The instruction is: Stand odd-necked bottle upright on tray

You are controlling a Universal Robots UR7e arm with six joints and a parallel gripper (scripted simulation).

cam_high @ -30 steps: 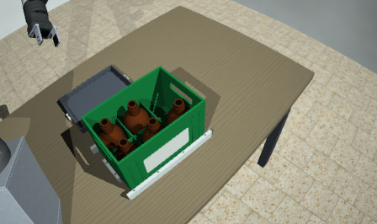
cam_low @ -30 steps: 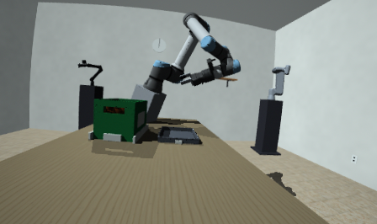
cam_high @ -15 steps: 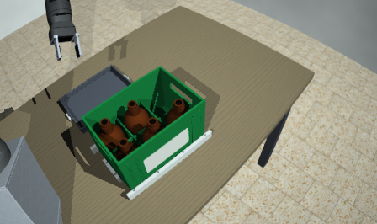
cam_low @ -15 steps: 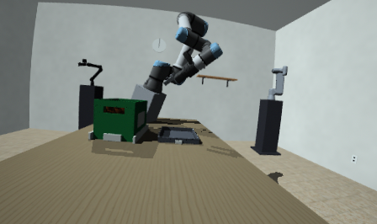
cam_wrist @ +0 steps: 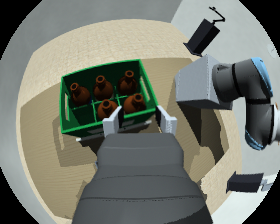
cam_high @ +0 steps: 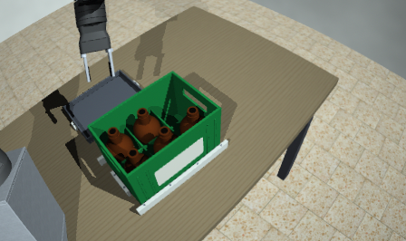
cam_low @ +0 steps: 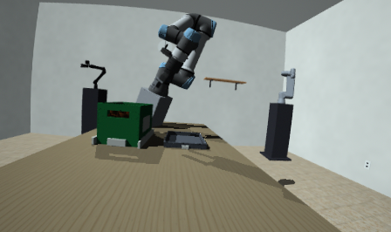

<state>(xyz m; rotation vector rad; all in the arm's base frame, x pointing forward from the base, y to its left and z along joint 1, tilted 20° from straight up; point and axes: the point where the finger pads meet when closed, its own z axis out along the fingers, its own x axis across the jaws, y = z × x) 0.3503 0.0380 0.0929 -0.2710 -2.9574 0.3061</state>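
Now: the crate 50 mm ahead of my hand, 120 mm to the right of it and 200 mm below it. Round my hand: dark grey tray (20 mm ahead, 170 mm to the left, 270 mm below).
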